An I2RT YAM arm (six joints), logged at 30 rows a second.
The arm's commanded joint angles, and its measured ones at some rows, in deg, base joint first. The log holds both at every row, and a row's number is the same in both.
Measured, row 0: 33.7 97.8 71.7 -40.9 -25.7 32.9
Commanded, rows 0 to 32: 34.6 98.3 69.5 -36.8 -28.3 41.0; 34.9 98.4 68.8 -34.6 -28.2 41.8; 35.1 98.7 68.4 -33.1 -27.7 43.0; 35.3 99.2 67.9 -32.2 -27.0 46.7; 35.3 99.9 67.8 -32.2 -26.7 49.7; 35.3 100.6 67.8 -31.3 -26.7 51.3; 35.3 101.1 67.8 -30.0 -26.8 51.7; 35.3 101.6 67.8 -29.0 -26.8 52.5; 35.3 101.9 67.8 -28.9 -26.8 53.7; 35.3 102.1 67.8 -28.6 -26.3 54.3; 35.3 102.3 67.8 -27.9 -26.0 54.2; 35.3 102.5 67.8 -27.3 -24.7 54.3; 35.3 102.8 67.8 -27.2 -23.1 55.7; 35.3 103.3 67.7 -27.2 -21.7 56.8; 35.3 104.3 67.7 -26.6 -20.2 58.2; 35.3 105.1 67.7 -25.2 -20.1 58.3; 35.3 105.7 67.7 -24.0 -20.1 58.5; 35.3 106.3 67.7 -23.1 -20.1 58.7; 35.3 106.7 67.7 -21.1 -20.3 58.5; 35.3 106.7 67.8 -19.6 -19.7 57.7; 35.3 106.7 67.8 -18.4 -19.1 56.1; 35.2 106.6 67.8 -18.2 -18.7 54.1; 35.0 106.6 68.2 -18.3 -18.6 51.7; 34.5 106.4 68.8 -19.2 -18.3 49.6; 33.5 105.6 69.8 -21.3 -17.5 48.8; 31.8 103.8 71.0 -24.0 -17.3 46.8; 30.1 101.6 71.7 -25.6 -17.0 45.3; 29.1 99.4 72.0 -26.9 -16.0 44.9; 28.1 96.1 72.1 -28.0 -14.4 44.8; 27.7 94.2 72.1 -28.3 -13.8 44.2; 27.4 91.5 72.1 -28.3 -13.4 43.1; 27.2 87.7 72.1 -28.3 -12.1 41.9; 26.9 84.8 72.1 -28.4 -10.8 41.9
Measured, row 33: 27.1 92.0 70.3 -28.3 -14.7 44.8
